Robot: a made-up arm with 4 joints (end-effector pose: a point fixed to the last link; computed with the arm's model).
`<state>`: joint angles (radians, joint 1 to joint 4).
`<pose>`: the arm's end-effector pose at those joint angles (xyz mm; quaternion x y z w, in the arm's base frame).
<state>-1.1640 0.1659 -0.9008 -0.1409</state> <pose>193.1 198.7 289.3 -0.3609 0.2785 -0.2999 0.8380</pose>
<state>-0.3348 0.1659 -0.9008 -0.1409</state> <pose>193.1 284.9 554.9 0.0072 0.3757 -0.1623 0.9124</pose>
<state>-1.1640 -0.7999 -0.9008 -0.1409</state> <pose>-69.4 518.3 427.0 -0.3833 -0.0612 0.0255 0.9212</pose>
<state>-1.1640 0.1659 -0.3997 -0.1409</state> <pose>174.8 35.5 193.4 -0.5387 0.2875 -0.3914 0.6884</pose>
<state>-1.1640 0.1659 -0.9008 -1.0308</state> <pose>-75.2 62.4 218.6 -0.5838 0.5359 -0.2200 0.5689</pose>
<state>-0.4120 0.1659 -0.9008 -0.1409</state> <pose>193.1 286.5 528.2 -0.0280 0.3691 -0.1767 0.9120</pose>
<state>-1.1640 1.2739 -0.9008 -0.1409</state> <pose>5.0 -220.7 108.6 -0.2348 0.5857 -0.5848 0.5098</pose>
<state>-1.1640 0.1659 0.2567 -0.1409</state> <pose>100.5 -200.3 198.4 -0.7192 0.2723 -0.4736 0.4292</pose>
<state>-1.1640 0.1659 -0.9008 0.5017</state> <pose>295.5 269.5 478.9 -0.1532 0.0555 -0.3217 0.9327</pose>
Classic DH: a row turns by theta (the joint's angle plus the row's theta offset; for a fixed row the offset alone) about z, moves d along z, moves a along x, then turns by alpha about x. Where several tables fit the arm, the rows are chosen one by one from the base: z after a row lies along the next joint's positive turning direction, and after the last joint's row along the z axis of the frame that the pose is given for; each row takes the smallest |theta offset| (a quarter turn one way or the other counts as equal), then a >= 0, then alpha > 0; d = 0 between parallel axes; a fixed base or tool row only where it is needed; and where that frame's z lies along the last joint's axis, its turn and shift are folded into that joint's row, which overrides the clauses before.
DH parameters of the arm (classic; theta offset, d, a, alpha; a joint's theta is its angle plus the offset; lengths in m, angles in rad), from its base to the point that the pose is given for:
base (fixed): -1.5708 0.52 0.06 -1.5708
joint 1: -1.5708 -0.27 0.07 1.5708
joint 2: -0.0162 0.1173 0.0005 1.1702
joint 3: -0.3906 -0.3819 0.035 2.3096
joint 4: 0.4507 -0.2062 -0.3588 1.6105
tool (fixed): 2.0414 0.0155 0 0

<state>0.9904 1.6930 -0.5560 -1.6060</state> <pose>-396.2 -10.2 695.1 -0.2349 0.5414 0.8070 0.0243</pose>
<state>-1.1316 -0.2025 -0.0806 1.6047</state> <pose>162.2 480.9 619.5 -0.0864 -0.4195 -0.1380 0.8930</pose>
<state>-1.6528 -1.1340 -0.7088 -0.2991</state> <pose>-131.3 374.1 136.6 -0.6778 -0.1591 0.0789 0.7135</pose>
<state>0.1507 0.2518 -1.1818 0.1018</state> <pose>247.5 106.8 791.6 0.4325 0.3438 -0.1024 0.8272</pose>
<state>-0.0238 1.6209 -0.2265 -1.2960</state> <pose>-459.6 135.4 502.3 0.3266 -0.8761 -0.3464 0.0760</pose>
